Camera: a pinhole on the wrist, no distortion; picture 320 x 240 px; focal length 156.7 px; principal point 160.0 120.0 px. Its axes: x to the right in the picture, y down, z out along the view. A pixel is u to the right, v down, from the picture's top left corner.
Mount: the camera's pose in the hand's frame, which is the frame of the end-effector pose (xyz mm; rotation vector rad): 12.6 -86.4 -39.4 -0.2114 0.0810 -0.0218
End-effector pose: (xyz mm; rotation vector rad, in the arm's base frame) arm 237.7 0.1 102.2 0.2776 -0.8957 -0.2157
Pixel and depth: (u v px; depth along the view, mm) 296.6 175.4 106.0
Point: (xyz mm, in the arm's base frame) 266.2 -69.8 205.1
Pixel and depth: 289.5 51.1 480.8
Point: 143.9 -391.3 625.9
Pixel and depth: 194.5 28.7 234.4
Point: 106.2 -218.5 232.8
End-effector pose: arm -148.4 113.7 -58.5 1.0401 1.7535 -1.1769
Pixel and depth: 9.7 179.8 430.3
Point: 204.6 -276.6 105.8
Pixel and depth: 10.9 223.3 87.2
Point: -127.9 60.7 -10.4
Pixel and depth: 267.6 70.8 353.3
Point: -324.4 -152.1 -358.7
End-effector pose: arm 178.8 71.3 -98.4 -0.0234 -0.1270 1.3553
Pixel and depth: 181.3 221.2 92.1
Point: 191.1 99.8 -58.4
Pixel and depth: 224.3 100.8 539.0
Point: 229.7 304.0 406.2
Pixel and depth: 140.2 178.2 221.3
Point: 122.9 74.9 58.2
